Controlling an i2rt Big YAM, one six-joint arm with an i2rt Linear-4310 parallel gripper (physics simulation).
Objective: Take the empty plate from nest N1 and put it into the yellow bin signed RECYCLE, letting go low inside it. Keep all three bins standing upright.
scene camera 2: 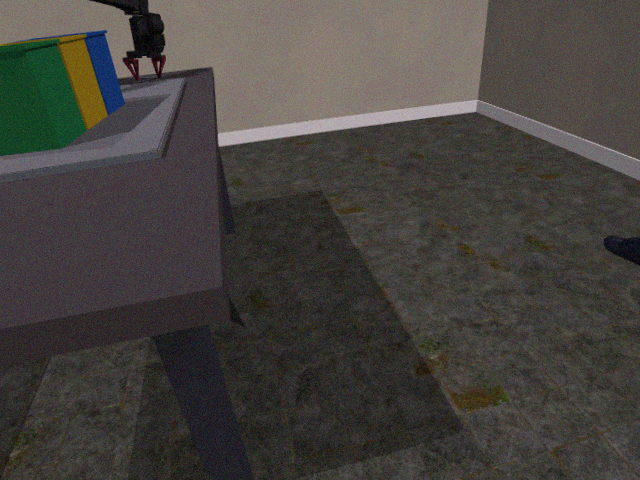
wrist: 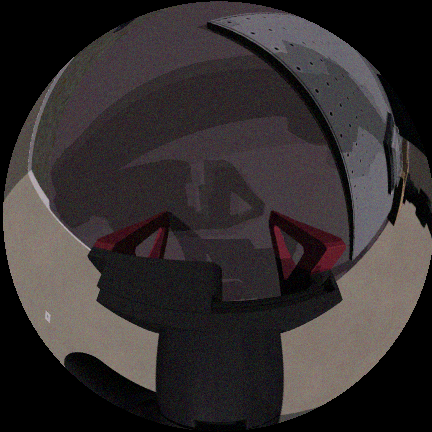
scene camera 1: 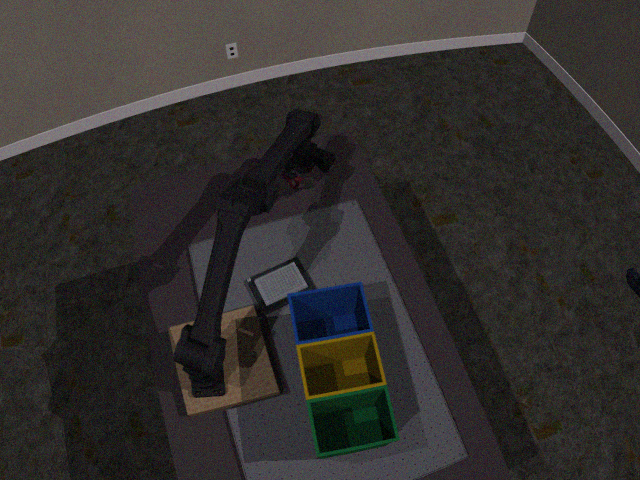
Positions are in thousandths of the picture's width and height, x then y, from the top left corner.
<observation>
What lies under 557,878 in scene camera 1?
A green bin.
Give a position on a dark nest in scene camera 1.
At 443,630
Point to a white gridded plate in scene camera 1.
At 429,597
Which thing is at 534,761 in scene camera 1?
A yellow bin.
</observation>
